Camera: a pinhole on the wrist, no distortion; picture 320 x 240 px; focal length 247.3 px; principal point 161.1 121.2 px. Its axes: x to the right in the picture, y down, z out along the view. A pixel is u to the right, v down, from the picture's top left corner.
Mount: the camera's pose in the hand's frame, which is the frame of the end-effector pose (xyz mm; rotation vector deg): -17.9 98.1 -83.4 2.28 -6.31 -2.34
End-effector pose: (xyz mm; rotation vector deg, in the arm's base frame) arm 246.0 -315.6 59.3 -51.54 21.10 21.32
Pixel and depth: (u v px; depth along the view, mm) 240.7 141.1 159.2
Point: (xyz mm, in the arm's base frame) 225.0 -189.5 27.8
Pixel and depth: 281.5 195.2 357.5
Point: 311.0 46.2 46.7
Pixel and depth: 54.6 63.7 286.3
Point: 109.4 -178.9 226.4
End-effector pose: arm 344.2 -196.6 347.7 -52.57 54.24 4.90
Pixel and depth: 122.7 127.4 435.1
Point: 447.2 147.4 468.9
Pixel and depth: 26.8 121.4 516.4
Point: 352.0 253.9 646.8
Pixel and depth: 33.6 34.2 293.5
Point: 347.2 -6.2 549.6
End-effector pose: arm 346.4 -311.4 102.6 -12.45 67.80 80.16
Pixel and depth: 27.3 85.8 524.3
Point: 627.9 -241.1 559.3
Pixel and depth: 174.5 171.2 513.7
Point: 426.3 24.5 425.2
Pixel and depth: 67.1 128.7 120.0
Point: 299.4 -312.2 222.7
